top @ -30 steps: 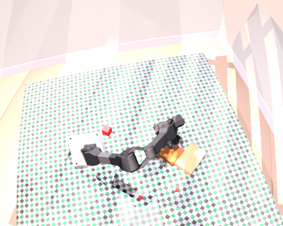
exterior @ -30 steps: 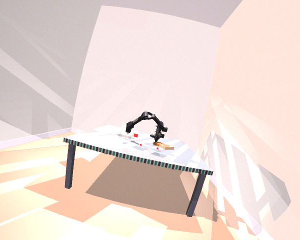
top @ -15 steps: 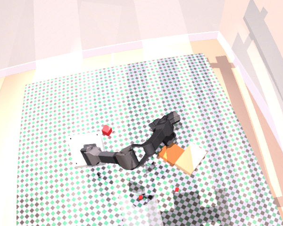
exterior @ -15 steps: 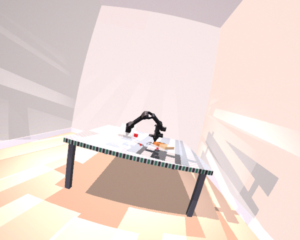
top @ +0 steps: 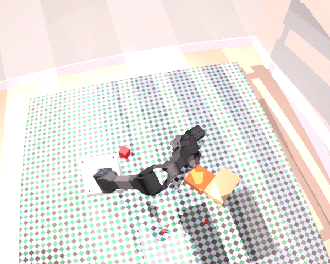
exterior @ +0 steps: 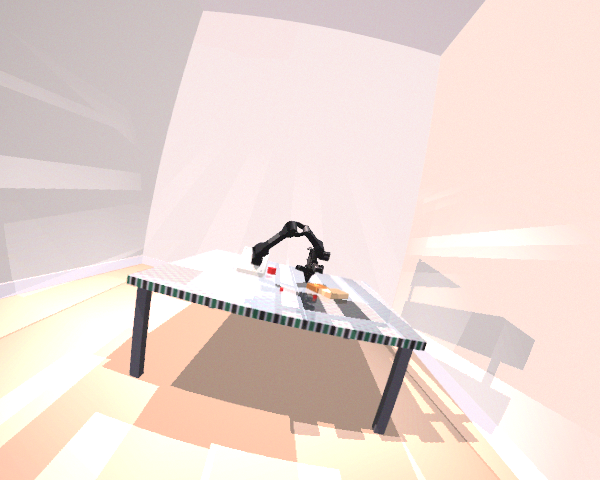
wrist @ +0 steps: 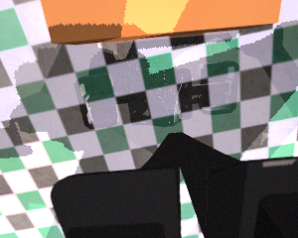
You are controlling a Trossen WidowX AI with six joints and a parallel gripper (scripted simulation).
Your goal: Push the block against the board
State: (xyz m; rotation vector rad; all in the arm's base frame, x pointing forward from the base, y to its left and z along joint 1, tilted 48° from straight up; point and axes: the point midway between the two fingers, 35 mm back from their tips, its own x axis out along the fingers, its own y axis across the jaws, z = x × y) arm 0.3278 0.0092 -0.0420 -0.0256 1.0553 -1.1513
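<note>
Now: gripper tip 8 cm to the left of the orange square block and 8 cm short of it. The rest, counted from my gripper tip: red cube 24 cm behind, 11 cm to the left; pale tan board 17 cm ahead, 13 cm to the right.
</note>
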